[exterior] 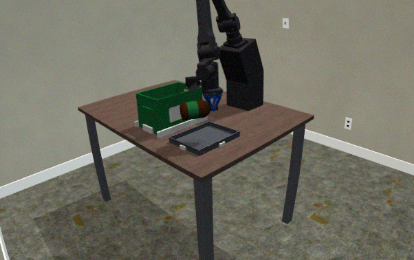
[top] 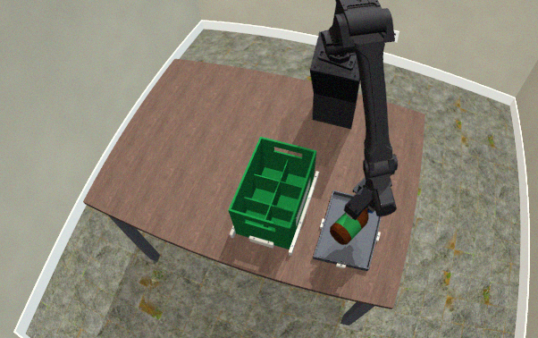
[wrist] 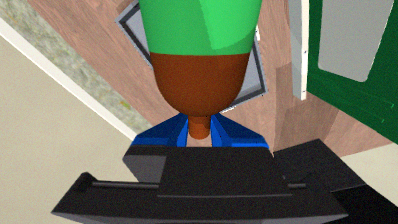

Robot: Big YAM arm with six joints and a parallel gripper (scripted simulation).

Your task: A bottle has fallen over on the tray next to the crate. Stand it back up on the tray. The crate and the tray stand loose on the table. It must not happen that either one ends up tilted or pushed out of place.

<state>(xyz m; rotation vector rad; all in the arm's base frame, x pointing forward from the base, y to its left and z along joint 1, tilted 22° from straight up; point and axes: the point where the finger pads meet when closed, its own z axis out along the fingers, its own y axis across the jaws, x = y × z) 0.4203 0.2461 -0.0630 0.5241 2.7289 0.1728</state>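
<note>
My hand is 50 mm short of the bottle and 20 mm to the left of it. The rest, counted from my hand: tray: 30 mm ahead, 20 mm to the right, 130 mm below; then green crate: 40 mm ahead, 290 mm to the right, 60 mm below.
</note>
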